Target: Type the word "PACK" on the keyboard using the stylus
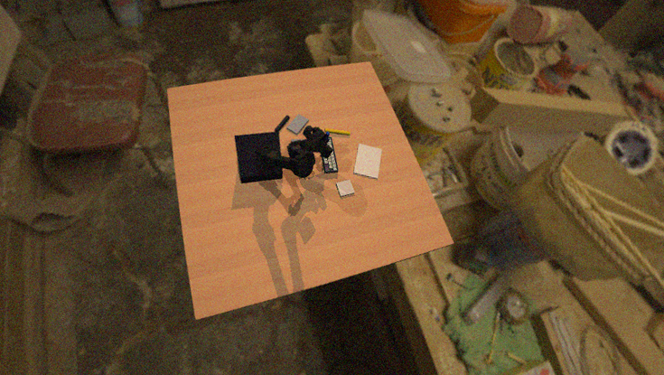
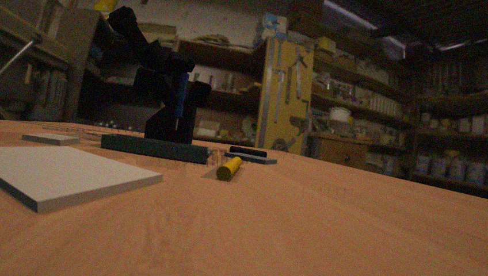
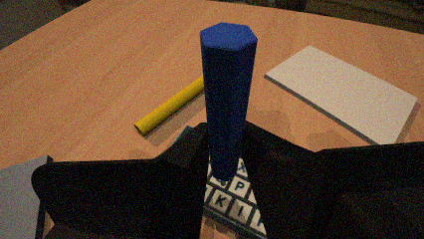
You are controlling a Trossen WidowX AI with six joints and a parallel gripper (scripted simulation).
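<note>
Now: the key 1 cm ahead of my gripper tip, 13 cm to the right of it and 10 cm below it. The rest, counted from my gripper tip: blue stylus (1 cm behind, 2 cm below); then yellow cylinder (11 cm ahead, 9 cm to the left, 10 cm below); then grey slab (10 cm behind, 20 cm to the left, 11 cm below).
</note>
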